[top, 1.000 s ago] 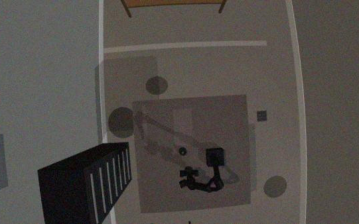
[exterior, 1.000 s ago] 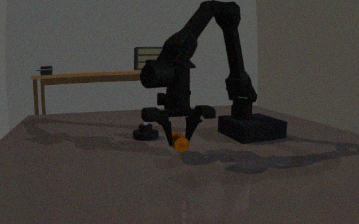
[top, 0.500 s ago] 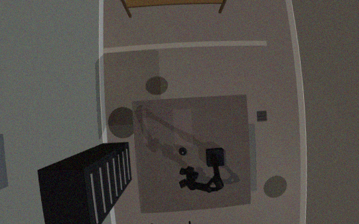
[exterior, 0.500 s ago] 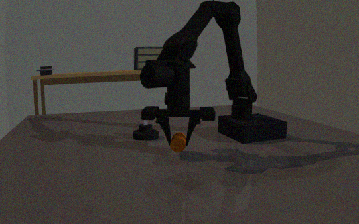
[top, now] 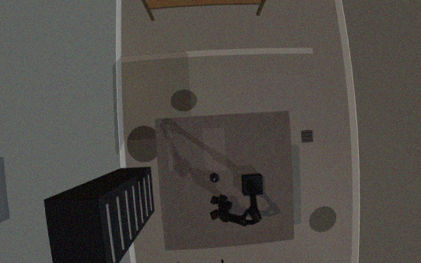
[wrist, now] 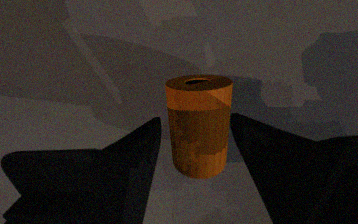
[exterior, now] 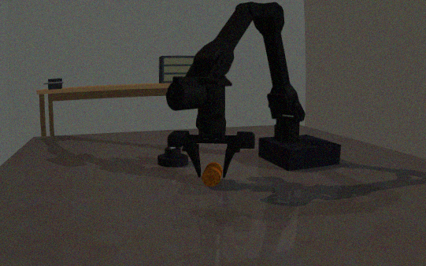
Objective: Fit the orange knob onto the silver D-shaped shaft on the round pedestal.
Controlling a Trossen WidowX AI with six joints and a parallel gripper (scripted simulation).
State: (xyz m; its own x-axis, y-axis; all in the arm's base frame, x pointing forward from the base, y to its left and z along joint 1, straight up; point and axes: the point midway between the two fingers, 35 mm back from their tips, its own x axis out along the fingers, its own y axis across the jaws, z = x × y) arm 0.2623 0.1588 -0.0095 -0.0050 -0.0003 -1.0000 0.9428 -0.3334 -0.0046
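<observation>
Right now my gripper tip is 10 mm to the right of the orange knob and 10 mm below it. Also, from my gripper tip: dark round pedestal: 190 mm to the right, 60 mm ahead, 20 mm above.
</observation>
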